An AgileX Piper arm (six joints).
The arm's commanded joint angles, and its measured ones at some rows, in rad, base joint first. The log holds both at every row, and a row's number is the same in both.
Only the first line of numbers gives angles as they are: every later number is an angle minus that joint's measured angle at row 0.
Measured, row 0:
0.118, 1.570, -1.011, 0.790, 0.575, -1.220
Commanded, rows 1 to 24:
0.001, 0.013, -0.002, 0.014, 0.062, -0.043
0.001, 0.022, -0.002, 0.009, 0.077, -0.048
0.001, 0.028, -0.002, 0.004, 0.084, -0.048
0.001, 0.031, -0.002, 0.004, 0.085, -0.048
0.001, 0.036, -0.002, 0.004, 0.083, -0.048
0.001, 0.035, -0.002, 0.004, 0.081, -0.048
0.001, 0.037, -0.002, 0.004, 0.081, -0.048
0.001, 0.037, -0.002, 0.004, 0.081, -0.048
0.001, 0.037, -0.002, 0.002, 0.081, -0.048
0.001, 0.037, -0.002, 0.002, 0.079, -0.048
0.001, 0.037, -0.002, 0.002, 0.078, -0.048
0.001, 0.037, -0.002, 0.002, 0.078, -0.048
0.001, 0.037, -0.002, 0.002, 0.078, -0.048
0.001, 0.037, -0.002, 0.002, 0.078, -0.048
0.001, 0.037, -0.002, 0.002, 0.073, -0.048
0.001, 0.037, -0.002, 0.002, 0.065, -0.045
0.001, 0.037, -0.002, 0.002, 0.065, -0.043
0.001, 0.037, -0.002, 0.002, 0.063, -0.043
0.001, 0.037, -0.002, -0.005, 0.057, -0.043
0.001, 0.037, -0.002, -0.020, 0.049, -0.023
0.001, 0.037, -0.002, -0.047, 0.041, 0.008
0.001, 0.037, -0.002, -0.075, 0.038, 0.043
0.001, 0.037, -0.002, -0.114, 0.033, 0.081
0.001, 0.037, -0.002, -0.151, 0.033, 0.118
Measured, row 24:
0.000, 0.037, 0.000, -0.039, 0.052, 0.005
